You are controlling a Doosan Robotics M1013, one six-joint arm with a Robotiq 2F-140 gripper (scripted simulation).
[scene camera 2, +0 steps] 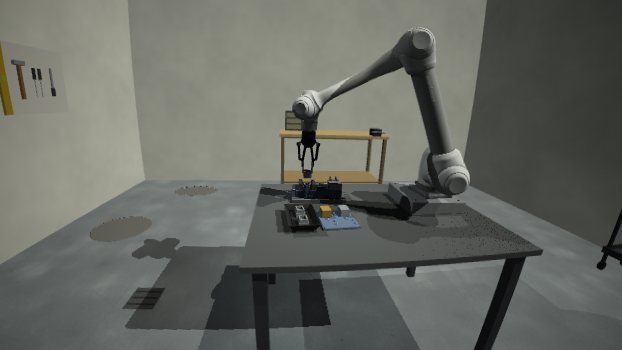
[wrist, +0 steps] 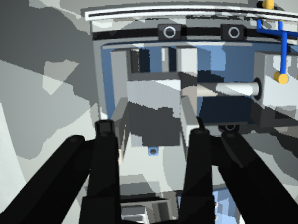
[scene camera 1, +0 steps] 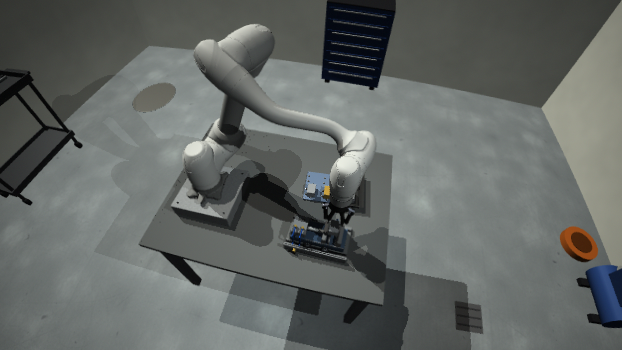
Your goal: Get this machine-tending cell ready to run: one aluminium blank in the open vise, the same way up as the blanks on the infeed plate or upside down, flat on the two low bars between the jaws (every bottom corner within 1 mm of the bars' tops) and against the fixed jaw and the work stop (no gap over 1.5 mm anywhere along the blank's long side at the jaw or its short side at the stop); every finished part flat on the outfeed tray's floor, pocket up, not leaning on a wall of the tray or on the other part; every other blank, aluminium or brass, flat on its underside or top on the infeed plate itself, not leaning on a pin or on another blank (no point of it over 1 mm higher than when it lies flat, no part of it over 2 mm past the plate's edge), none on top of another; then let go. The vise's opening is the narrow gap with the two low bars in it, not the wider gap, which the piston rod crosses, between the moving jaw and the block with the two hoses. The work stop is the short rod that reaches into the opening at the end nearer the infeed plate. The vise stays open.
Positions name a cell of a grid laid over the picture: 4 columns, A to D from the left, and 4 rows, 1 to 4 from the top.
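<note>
A piston rod (wrist: C2) is visible, as is my gripper (wrist: C2).
</note>
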